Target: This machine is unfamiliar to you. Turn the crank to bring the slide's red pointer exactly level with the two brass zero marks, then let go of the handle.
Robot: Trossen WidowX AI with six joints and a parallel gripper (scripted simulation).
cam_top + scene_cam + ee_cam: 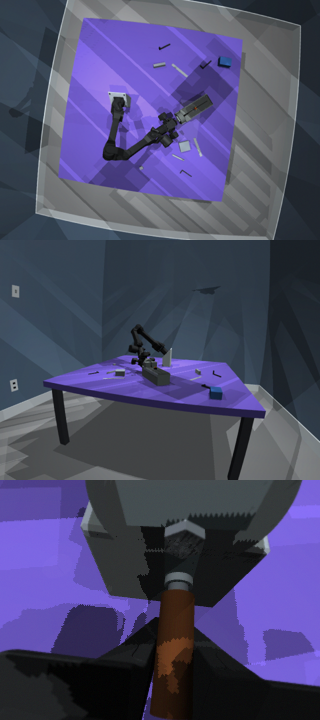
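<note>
My gripper tip is now 1 cm past the brown crank handle, 1 cm to the left of it and 3 cm below it. Also, from my gripper tip: dark L-shaped key (10 cm ahead, 38 cm to the right, 3 cm below); then red pointer (13 cm ahead, 10 cm to the left, 5 cm above); then grey block (8 cm ahead, 17 cm to the right, 2 cm below).
</note>
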